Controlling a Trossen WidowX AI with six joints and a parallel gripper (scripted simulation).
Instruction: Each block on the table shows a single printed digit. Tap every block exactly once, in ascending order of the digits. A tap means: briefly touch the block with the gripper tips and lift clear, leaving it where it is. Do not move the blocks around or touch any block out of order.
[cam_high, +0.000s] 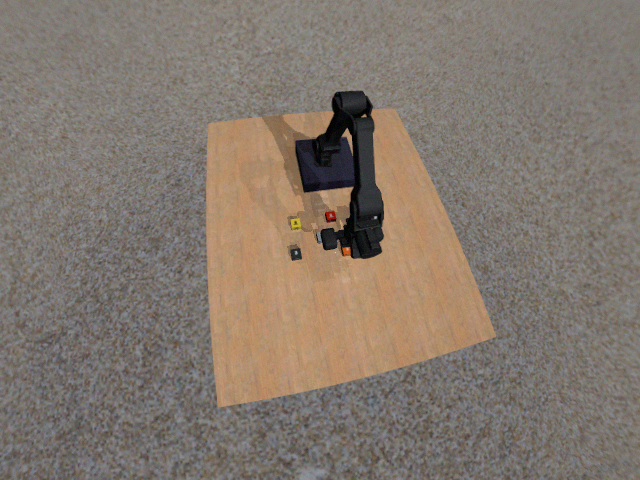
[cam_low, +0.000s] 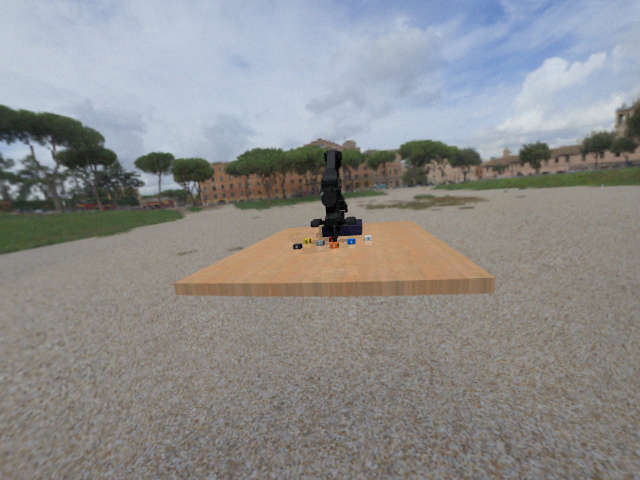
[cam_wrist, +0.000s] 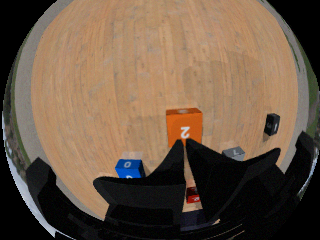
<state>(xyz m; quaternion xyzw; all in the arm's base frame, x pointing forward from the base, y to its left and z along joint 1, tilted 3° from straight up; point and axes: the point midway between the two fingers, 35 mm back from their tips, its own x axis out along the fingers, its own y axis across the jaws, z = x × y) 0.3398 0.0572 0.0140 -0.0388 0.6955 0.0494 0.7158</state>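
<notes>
Right now the orange block is 1 cm below my gripper tip and 1 cm ahead of it. Also, from my gripper tip: grey block 8 cm to the right, 4 cm behind, 1 cm below; red block 12 cm behind, 4 cm to the right, 1 cm below; blue block 6 cm to the left, 6 cm behind, 1 cm below.
</notes>
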